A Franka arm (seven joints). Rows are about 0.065 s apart.
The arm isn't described. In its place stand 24 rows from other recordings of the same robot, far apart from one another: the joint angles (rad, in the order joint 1, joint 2, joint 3, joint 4, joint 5, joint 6, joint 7), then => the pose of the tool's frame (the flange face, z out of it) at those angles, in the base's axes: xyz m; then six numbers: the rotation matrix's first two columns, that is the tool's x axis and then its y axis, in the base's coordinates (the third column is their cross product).
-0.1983, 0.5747, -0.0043, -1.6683, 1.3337, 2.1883, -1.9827 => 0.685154 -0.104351 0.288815 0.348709 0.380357 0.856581 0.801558 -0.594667 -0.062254
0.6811, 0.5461, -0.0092, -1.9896, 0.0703, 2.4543, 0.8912 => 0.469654 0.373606 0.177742 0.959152 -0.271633 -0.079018 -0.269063 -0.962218 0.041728
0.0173, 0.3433, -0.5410, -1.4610, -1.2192, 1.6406, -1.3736 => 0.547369 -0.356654 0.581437 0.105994 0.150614 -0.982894 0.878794 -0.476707 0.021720
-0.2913, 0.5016, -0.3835, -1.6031, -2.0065, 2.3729, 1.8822 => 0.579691 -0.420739 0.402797 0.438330 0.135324 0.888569 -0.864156 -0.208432 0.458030
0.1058, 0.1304, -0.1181, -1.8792, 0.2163, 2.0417, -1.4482 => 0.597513 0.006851 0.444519 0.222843 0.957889 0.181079 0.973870 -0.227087 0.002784
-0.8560, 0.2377, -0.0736, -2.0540, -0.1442, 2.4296, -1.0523 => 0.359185 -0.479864 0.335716 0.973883 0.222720 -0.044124 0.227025 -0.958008 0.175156
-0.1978, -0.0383, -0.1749, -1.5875, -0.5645, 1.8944, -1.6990 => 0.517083 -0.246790 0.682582 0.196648 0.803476 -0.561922 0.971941 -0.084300 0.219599
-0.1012, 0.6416, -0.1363, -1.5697, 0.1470, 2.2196, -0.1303 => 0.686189 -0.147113 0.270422 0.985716 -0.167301 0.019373 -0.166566 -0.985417 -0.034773
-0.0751, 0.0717, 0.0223, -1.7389, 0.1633, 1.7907, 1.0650 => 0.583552 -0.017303 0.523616 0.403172 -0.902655 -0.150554 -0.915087 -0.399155 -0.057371
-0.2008, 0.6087, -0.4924, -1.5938, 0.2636, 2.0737, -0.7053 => 0.562223 -0.389841 0.305760 0.996186 -0.053504 -0.068926 -0.053121 -0.998561 0.007371
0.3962, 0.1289, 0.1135, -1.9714, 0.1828, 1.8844, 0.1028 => 0.482124 0.283463 0.391371 0.912915 0.333654 -0.235077 0.305674 -0.940576 -0.147922
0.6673, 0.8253, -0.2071, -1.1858, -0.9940, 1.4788, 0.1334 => 0.667117 0.274219 0.330407 0.899120 0.289575 -0.328220 0.398639 -0.232097 0.887253
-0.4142, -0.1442, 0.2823, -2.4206, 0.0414, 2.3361, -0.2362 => 0.472438 -0.061960 0.367069 0.995863 0.075111 0.051148 0.074109 -0.997024 0.021226
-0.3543, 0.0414, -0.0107, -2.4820, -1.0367, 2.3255, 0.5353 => 0.422022 -0.177565 0.263016 0.990124 -0.113418 -0.082410 -0.036580 -0.776451 0.629115
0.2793, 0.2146, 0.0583, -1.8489, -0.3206, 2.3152, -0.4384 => 0.604243 0.203505 0.434521 0.557699 0.825390 0.087771 0.763860 -0.551730 0.334830
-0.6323, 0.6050, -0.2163, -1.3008, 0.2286, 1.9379, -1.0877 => 0.519141 -0.511795 0.400802 0.974420 0.199265 0.103919 0.200854 -0.979609 -0.004948
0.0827, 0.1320, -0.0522, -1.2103, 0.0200, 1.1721, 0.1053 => 0.546823 0.021989 0.682467 0.983161 -0.068136 -0.169567 -0.068237 -0.997655 0.005240
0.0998, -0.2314, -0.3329, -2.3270, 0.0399, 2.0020, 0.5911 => 0.447736 -0.106482 0.418072 0.668582 -0.728443 -0.149564 -0.739536 -0.672404 -0.030968
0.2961, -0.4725, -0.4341, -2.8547, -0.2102, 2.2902, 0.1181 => 0.329713 -0.030452 0.302885 0.991974 -0.050392 -0.115970 -0.055197 -0.997729 -0.038602
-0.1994, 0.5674, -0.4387, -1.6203, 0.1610, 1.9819, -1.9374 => 0.561395 -0.359947 0.305968 0.296173 0.954476 -0.035455 0.939302 -0.297794 -0.170383
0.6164, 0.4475, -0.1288, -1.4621, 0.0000, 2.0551, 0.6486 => 0.613940 0.342401 0.441367 0.977687 -0.145533 0.151487 -0.140245 -0.989090 -0.045085
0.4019, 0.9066, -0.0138, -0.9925, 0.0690, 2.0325, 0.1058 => 0.729368 0.306813 0.322884 0.959372 0.252505 0.125886 0.262286 -0.962585 -0.068095
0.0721, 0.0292, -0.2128, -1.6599, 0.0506, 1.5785, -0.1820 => 0.553705 -0.071483 0.567463 0.994155 0.040842 -0.099937 0.034622 -0.997400 -0.063202
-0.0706, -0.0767, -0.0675, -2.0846, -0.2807, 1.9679, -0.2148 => 0.518068 -0.090631 0.458255 0.978610 0.177189 -0.104530 0.197060 -0.953278 0.228974
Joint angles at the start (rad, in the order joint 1, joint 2, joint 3, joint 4, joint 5, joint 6, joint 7): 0.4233 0.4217 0.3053 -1.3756 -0.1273 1.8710 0.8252
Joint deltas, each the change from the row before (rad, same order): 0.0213 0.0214 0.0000 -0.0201 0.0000 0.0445 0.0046; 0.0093 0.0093 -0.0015 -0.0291 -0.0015 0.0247 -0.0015; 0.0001 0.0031 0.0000 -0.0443 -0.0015 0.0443 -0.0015; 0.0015 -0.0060 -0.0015 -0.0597 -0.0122 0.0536 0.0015; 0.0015 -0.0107 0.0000 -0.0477 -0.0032 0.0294 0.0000; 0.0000 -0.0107 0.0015 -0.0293 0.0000 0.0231 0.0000; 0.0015 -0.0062 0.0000 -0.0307 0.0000 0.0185 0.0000; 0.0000 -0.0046 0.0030 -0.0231 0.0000 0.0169 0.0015
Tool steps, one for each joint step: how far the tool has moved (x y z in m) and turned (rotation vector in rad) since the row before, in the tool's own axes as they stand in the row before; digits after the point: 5 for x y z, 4 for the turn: -0.00821 -0.01346 0.02033 0.0093 -0.0040 -0.0184; -0.00599 -0.00379 0.01812 -0.0079 -0.0110 -0.0132; -0.00398 0.00027 0.01906 -0.0007 -0.0030 -0.0074; -0.00674 0.00198 0.01920 -0.0069 0.0074 -0.0114; -0.00809 0.00210 0.01227 -0.0077 -0.0030 -0.0093; -0.00510 0.00075 0.00423 0.0027 0.0036 -0.0052; -0.00585 0.00137 0.00830 -0.0042 -0.0043 -0.0055; -0.00495 0.00013 0.00579 0.0001 -0.0019 -0.0041
